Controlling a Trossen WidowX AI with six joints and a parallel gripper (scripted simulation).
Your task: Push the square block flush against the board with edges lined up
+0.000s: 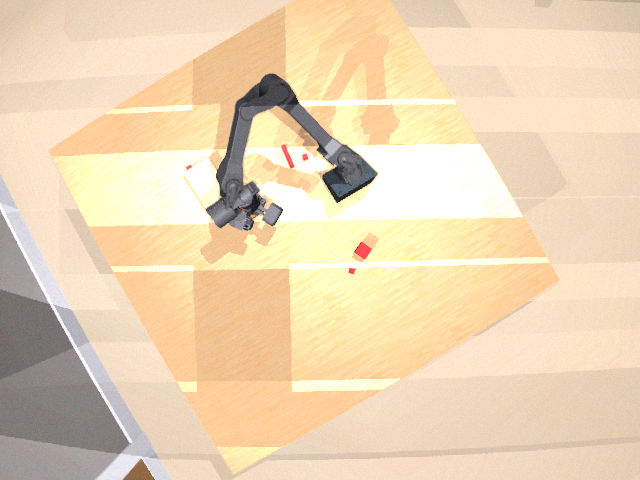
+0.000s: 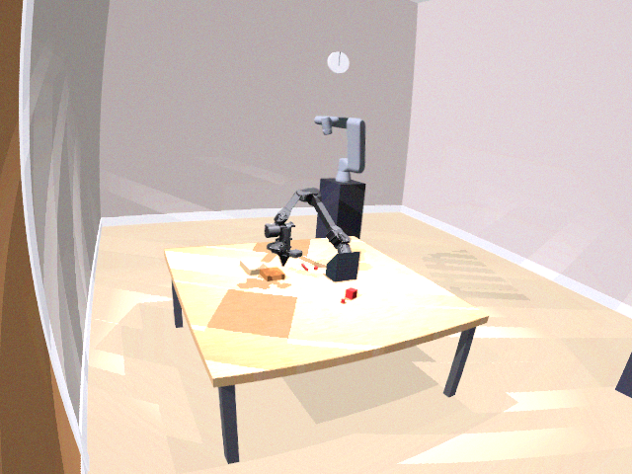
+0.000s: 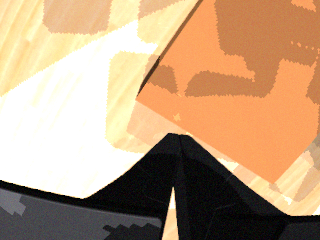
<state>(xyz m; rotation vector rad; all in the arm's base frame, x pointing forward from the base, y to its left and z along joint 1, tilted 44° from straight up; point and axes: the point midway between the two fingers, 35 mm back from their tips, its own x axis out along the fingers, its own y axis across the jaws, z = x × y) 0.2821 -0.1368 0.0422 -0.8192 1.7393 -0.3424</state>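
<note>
My gripper tip is now 50 mm above the square block, 40 mm short of it and 30 mm to the left of it. The rest, counted from my gripper tip: red stick: 180 mm behind, 70 mm to the right, 60 mm below; then board: 160 mm to the right, 80 mm ahead, 50 mm below; then red cube: 330 mm to the left, 170 mm behind, 40 mm below.
</note>
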